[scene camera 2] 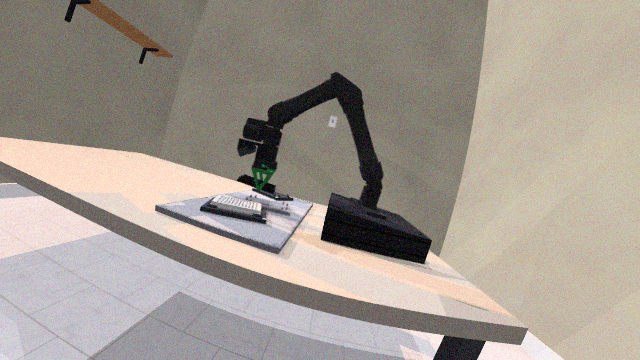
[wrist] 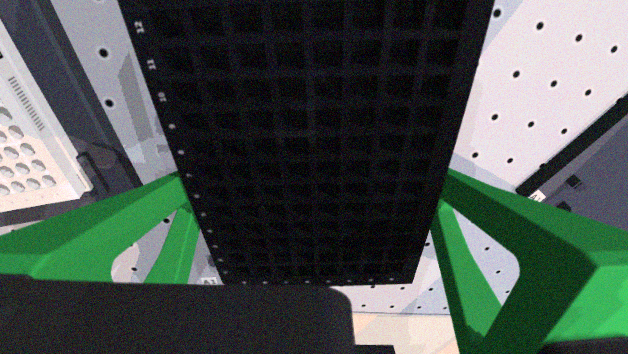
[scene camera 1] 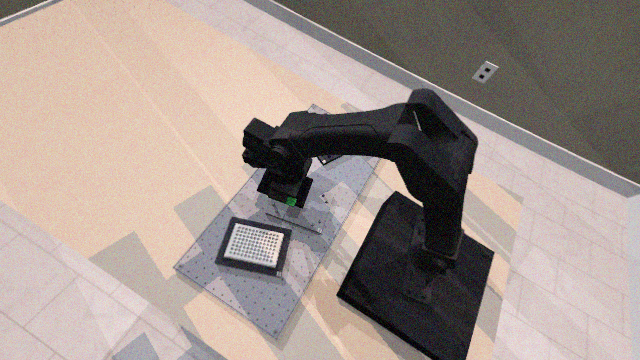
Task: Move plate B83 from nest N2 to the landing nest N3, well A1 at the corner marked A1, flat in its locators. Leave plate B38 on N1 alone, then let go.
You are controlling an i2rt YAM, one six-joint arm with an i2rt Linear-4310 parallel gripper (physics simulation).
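Note:
Black plate B83 (scene camera 1: pixel 268 191) (scene camera 2: pixel 269 188) (wrist: pixel 315 125) is between the green fingers of my gripper (scene camera 1: pixel 287 196) (scene camera 2: pixel 260 186) (wrist: pixel 314 177), which is shut on its long sides and holds it above the board. Its number 1 end is nearest the bottom of the wrist view. Pale nest N2 (scene camera 1: pixel 295 224) (scene camera 2: pixel 280 211) is bare beneath and beside it. Dark landing nest N3 (scene camera 1: pixel 328 159) (wrist: pixel 595 165) is partly hidden by the arm in scene camera 1; an A1 label shows at its corner in the wrist view. White plate B38 (scene camera 1: pixel 253 245) (scene camera 2: pixel 236 204) (wrist: pixel 22 165) sits in dark nest N1 (scene camera 1: pixel 224 248) (scene camera 2: pixel 232 215).
The perforated board (scene camera 1: pixel 250 297) (scene camera 2: pixel 240 237) carries the nests on the wooden table (scene camera 1: pixel 115 100) (scene camera 2: pixel 350 285). The arm's black base (scene camera 1: pixel 415 295) (scene camera 2: pixel 375 230) stands beside the board. B38 and N1 are on one side of the held plate, N3 on the other.

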